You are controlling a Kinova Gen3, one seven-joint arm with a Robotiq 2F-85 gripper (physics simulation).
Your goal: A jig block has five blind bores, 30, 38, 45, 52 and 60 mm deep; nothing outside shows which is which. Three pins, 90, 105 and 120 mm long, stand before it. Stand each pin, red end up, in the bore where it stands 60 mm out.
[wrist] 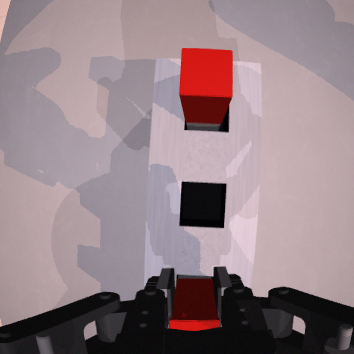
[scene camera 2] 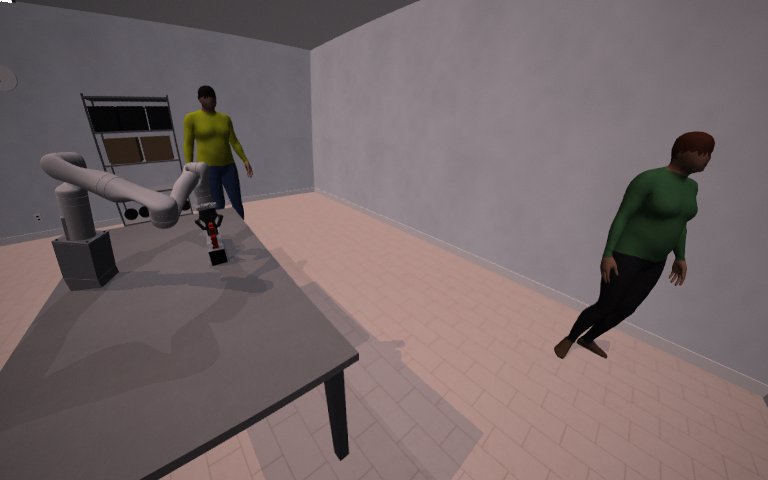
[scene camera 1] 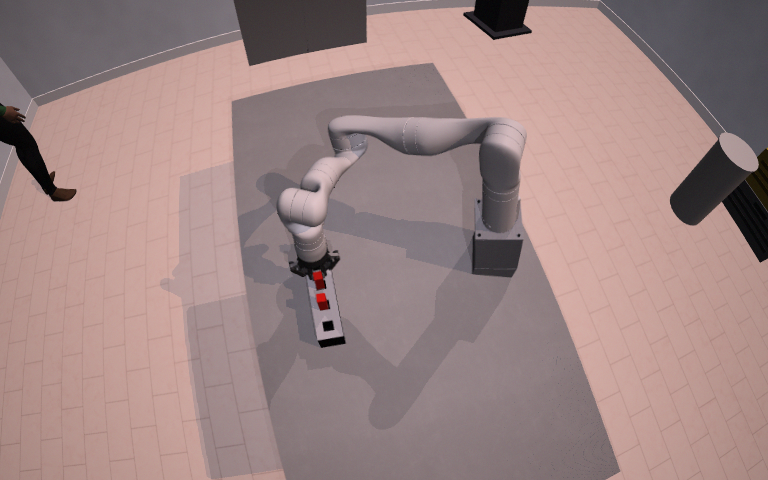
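Observation:
The grey jig block (scene camera 1: 326, 314) (scene camera 2: 218, 257) (wrist: 167, 135) lies on the table. A red-ended pin (wrist: 206, 72) stands upright in the bore at its far end in the wrist view. The bore beside it (wrist: 202, 205) is empty. My gripper (scene camera 1: 317, 271) (scene camera 2: 210, 221) (wrist: 193, 282) is shut on a red-ended pin (scene camera 1: 319, 281) (scene camera 2: 212, 229) (wrist: 195, 300), upright at the block's middle bore; its lower end is hidden. Another red-ended pin (scene camera 1: 321, 301) (scene camera 2: 214, 242) stands in the bore toward scene camera 1's near end. The end bore there (scene camera 1: 327, 325) is empty.
The arm's base (scene camera 1: 497, 254) (scene camera 2: 84, 260) stands on the grey table (scene camera 1: 481, 367) (scene camera 2: 254, 339), to the block's right in scene camera 1. Beyond the table stand a person in yellow (scene camera 2: 212, 138), a person in green (scene camera 2: 651, 215) and a shelf rack (scene camera 2: 127, 98).

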